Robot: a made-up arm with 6 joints.
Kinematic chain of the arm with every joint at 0, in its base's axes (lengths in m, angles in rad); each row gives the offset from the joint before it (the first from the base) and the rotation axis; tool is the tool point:
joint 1: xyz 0 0 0.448 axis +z
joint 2: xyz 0.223 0 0 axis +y
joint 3: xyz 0 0 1.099 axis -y
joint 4: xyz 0 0 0.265 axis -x
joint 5: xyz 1.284 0 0 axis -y
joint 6: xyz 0.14 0 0 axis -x
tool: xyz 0 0 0
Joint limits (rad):
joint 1: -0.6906..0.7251
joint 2: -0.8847..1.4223
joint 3: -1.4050..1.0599
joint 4: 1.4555..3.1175
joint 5: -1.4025..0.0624
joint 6: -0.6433..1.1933
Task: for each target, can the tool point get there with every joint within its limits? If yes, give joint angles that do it. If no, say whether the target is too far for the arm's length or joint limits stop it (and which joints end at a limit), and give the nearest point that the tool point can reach.
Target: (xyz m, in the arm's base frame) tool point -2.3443 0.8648 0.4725
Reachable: no: joint limits stop it (at a limit: joint 2, joint 3, joint 4, joint 5) | nearest point -1.3884 0.5122 2.2143 | short by 2.018 m
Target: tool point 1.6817 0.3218 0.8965
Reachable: yes | joints 0.2021 0.1879 -0.5233 2.9108 -0.7696 -0.1642
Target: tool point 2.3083 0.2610 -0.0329
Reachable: yes | joints 0.1527 1.1764 0.2546 2.0831 -0.8684 -0.3987
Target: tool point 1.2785 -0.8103 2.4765
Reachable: yes | joints -0.5370 0.1831 0.6993 2.0396 -0.3450 -0.2730
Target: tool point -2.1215 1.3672 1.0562
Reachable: no: joint limits stop it (at a limit: joint 2, joint 3, joint 4, joint 5) | nearest point -1.2440 0.8017 2.2143 | short by 1.559 m
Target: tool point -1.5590 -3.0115 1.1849
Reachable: no: too far | nearest point -1.0482 -1.0220 2.2212 | short by 2.301 m
